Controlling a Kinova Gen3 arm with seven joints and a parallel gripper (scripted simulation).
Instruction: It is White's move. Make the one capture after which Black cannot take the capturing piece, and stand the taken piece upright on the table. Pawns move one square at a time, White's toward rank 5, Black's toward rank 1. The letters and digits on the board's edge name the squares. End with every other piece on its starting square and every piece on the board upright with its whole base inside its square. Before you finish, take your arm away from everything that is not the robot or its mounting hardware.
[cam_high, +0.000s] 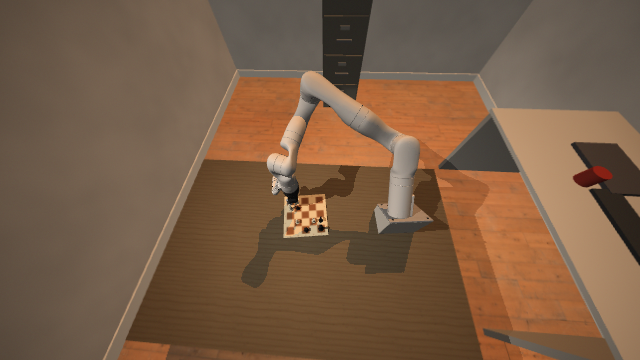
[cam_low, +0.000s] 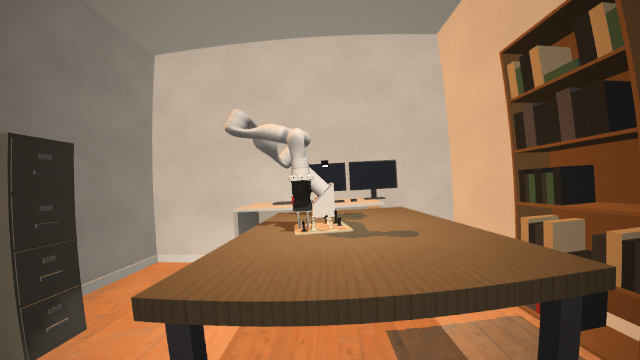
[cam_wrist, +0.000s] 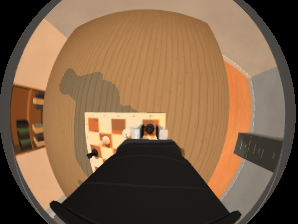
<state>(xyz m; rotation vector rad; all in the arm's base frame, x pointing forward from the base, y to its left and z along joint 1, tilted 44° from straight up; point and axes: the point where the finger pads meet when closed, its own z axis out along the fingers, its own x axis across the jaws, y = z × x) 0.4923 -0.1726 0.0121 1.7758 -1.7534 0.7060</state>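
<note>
Now: hand 1 cm above the black chess piece. Round my hand: small chessboard (8 cm behind, 7 cm to the left, 3 cm below).
</note>
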